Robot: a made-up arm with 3 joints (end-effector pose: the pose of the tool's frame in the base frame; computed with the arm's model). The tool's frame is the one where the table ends.
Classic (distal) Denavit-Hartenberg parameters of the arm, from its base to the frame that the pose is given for. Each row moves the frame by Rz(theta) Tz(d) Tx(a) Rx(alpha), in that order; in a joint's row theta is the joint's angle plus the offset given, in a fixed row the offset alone. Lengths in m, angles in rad.
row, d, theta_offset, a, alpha
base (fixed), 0.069, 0, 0, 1.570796
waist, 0.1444, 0, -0.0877, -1.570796
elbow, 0.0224, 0, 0.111, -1.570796
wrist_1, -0.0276, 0, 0.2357, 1.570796
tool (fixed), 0.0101, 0, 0, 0
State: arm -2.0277 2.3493 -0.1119
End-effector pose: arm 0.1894 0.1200 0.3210 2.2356 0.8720 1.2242
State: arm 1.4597 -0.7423 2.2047
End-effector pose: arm 0.1590 -0.1509 -0.0709 0.7333 0.7098 0.1962
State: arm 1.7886 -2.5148 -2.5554
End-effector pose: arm -0.1344 -0.0687 0.0083 1.0087 0.7206 2.5006
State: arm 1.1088 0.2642 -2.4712
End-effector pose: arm -0.2143 -0.1919 -0.0004 -0.2299 2.6823 -0.2837
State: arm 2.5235 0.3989 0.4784
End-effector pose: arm -0.1366 -0.0436 0.2607 -0.4757 -2.0135 0.0333
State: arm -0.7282 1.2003 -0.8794
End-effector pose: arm 0.1623 0.0819 0.2062 0.8650 -0.1326 0.8337
